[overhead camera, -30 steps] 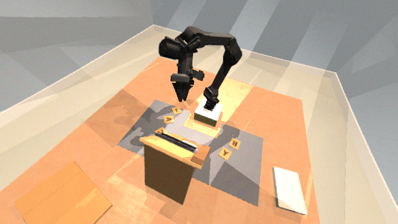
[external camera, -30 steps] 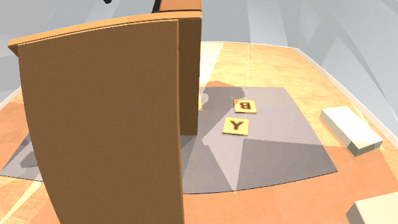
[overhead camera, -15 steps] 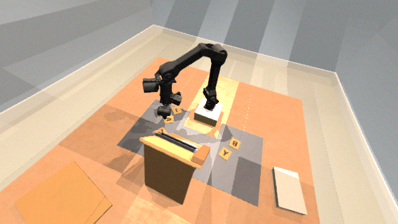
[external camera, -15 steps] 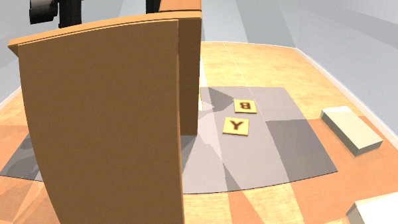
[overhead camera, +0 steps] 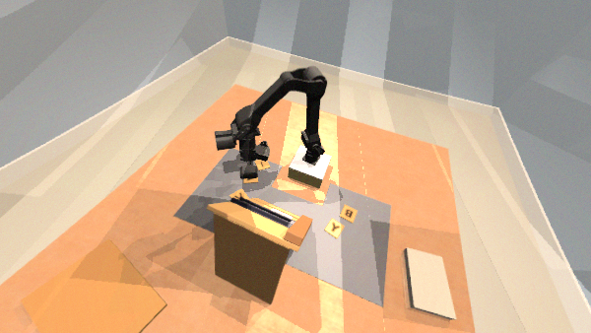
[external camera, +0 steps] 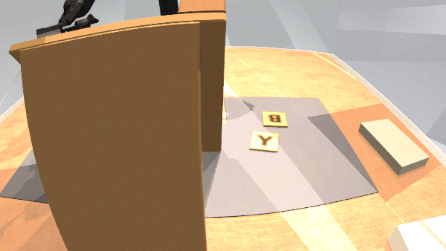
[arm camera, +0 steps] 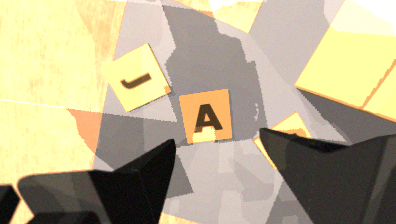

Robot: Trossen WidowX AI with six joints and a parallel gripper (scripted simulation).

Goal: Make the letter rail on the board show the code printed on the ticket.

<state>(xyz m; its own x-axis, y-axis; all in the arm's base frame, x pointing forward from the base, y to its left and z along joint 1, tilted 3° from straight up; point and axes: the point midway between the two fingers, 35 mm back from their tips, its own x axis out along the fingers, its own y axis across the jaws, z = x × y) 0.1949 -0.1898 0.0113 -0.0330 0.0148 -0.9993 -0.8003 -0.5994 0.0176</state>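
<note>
The letter tile lies 5 cm below my gripper tip. Round my gripper tip: grey mat (1 cm ahead, 21 cm to the left, 6 cm below); then white ticket (12 cm ahead, 21 cm to the left, 3 cm above); then flat orange panel (56 cm ahead, 10 cm to the right, 5 cm below).
</note>
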